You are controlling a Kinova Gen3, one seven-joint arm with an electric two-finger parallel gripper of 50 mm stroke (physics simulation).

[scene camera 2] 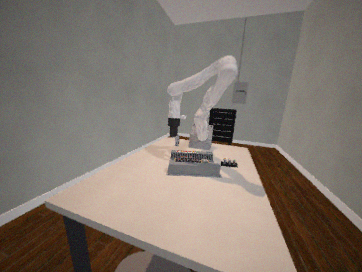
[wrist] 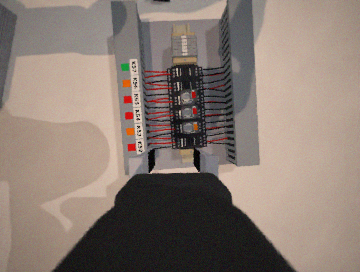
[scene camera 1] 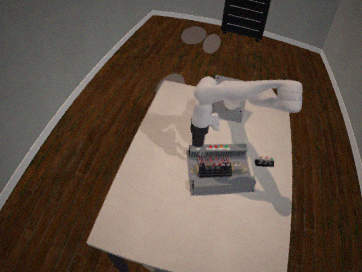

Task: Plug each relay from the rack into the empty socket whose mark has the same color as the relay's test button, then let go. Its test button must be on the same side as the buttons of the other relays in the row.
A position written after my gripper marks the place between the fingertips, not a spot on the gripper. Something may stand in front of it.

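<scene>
A panel (wrist: 157, 34) is visible to me, as is my gripper (wrist: 174, 156).
</scene>
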